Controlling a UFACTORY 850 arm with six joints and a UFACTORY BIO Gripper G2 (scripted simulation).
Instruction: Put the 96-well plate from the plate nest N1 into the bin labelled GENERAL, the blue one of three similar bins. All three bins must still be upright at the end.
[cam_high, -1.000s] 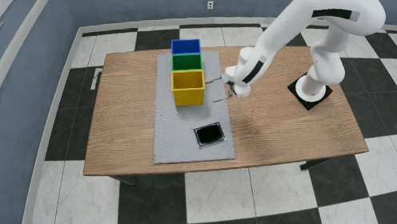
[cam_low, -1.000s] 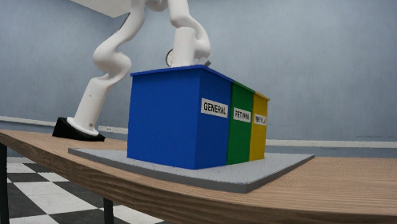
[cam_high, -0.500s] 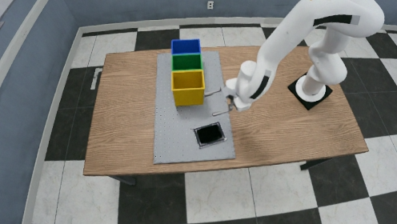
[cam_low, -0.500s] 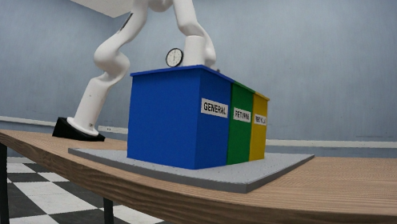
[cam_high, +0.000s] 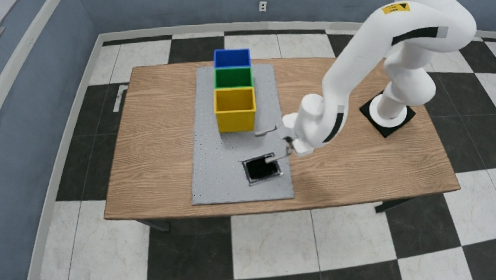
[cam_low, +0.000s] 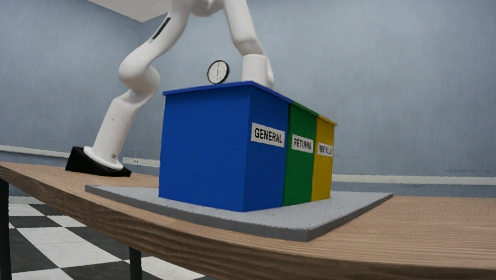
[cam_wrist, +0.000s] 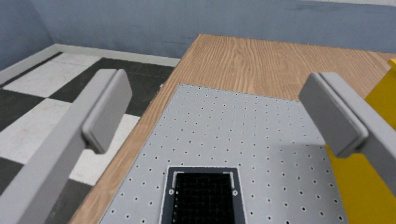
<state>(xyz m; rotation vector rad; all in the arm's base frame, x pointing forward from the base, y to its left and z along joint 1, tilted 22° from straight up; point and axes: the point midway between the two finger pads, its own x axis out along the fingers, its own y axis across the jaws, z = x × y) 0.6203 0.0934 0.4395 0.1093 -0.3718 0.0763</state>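
Now: hand 21 cm above the black 96-well plate. Also, from my hand: green bin: 40 cm to the right, 14 cm below, 5 cm ahead; then plate nest N1: 22 cm below; then yellow bin: 27 cm to the right, 14 cm below, 7 cm ahead.
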